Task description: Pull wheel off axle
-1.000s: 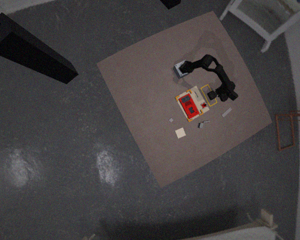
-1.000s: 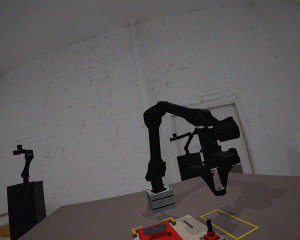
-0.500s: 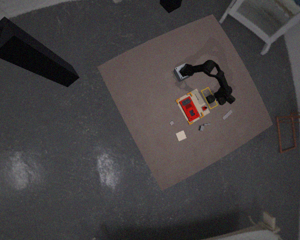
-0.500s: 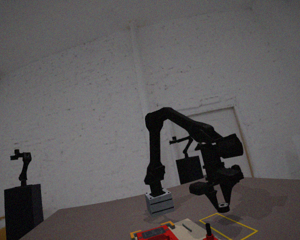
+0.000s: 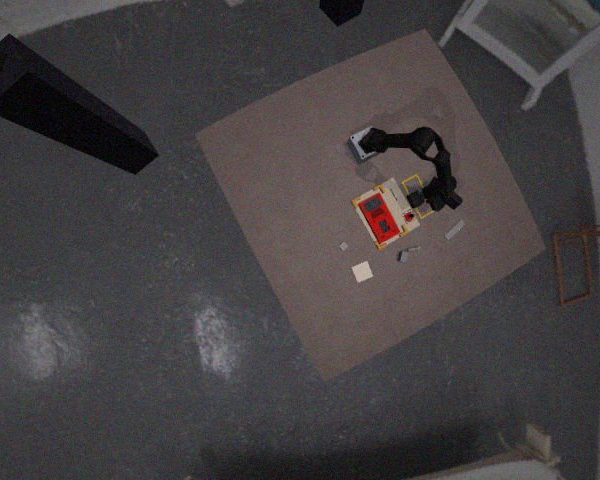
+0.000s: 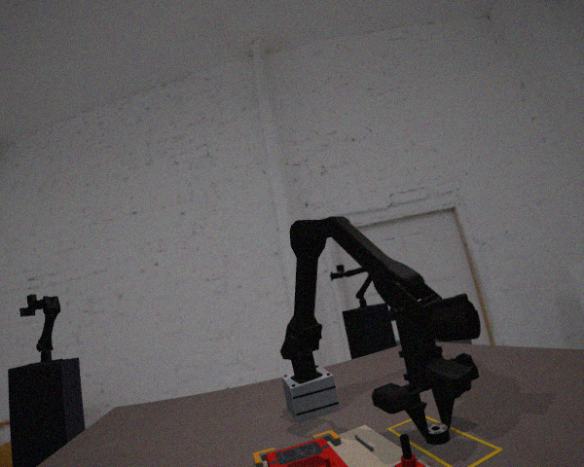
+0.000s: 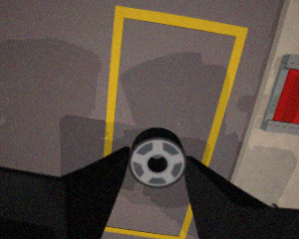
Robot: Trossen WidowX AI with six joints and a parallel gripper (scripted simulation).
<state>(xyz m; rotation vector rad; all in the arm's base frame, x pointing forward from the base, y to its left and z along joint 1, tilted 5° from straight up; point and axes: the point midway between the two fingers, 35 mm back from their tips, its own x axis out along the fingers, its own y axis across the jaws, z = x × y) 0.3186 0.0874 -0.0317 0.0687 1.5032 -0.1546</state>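
My gripper tip is now right at the wheel. Also, from my gripper tip: beige tile: 120 mm ahead, 420 mm to the right.
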